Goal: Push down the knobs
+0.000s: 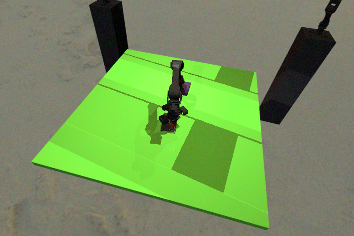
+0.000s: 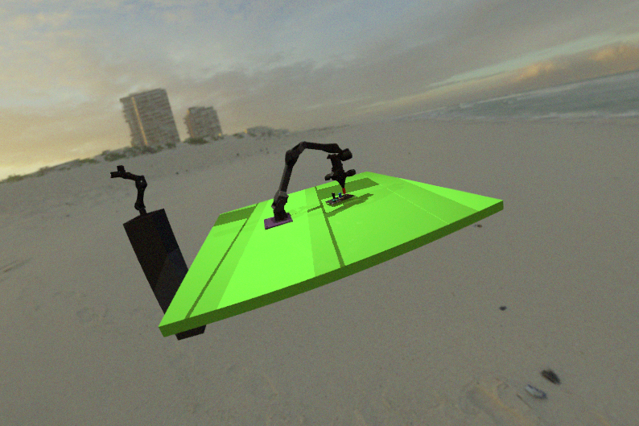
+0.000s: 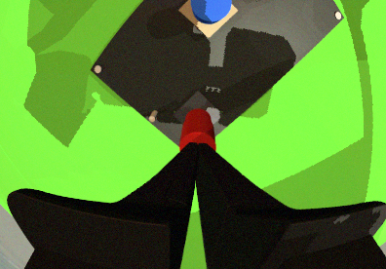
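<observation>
Right now the red knob is 2 cm below my gripper tip. Round my gripper tip: green potentiometer: 8 cm behind, 6 cm to the right, 2 cm below.
</observation>
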